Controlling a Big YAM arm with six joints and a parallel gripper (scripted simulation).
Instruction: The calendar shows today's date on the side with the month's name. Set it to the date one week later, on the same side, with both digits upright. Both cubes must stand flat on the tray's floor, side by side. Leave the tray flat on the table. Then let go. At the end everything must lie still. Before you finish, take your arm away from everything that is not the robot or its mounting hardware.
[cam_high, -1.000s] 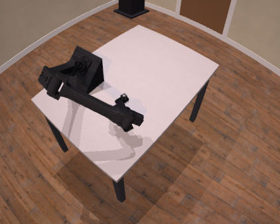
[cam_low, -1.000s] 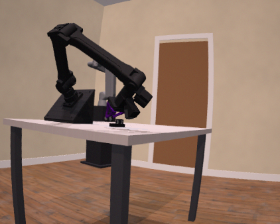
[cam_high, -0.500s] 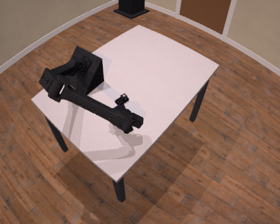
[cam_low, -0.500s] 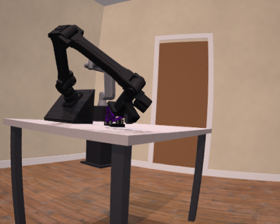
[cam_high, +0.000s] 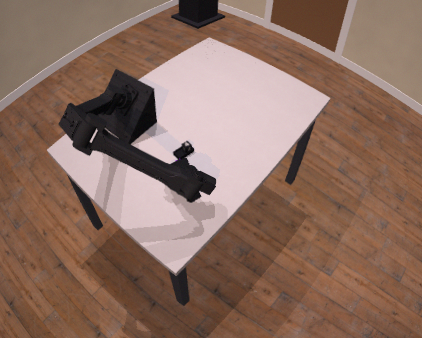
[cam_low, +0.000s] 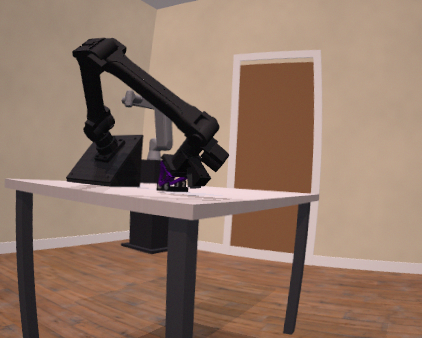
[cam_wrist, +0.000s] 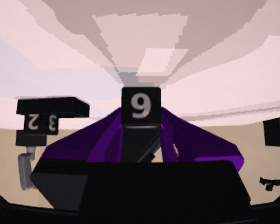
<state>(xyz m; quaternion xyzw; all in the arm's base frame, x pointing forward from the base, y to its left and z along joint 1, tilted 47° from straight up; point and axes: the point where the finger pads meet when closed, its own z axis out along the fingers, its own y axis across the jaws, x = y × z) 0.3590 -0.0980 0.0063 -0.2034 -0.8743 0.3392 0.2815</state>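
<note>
The black date cube is 10 mm behind my hand and 10 mm below it. The rest, counted from my hand: black tray 40 mm behind, 110 mm to the left, 20 mm below.
</note>
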